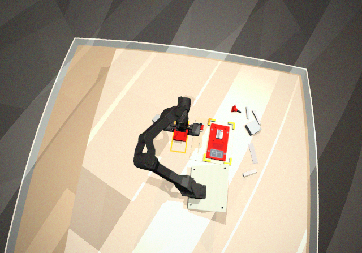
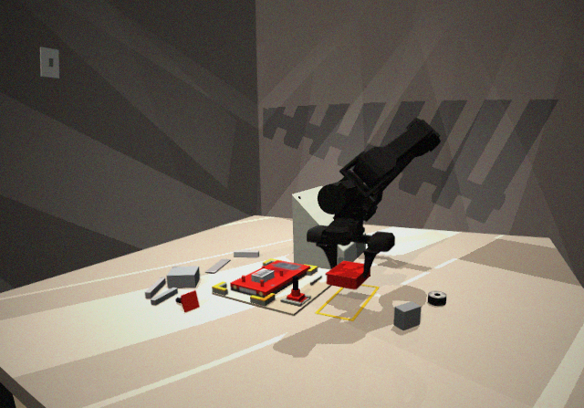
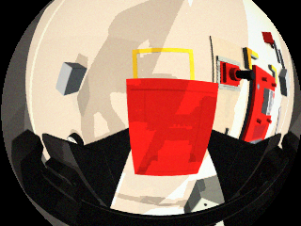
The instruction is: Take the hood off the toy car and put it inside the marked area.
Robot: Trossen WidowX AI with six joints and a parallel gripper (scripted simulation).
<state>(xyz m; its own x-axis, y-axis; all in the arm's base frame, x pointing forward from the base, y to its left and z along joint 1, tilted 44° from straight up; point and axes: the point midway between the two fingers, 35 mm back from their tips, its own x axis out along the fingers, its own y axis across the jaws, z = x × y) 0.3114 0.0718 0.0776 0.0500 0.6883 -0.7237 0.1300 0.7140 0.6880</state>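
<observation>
Right now my gripper tip is 110 mm to the left of the red lever post, 50 mm short of it and 20 mm above it. The rest, counted from my gripper tip: black ring 190 mm to the left, 50 mm below, 40 mm behind; small red piece 310 mm to the right, 170 mm ahead, 40 mm below; red hood 10 mm above.
</observation>
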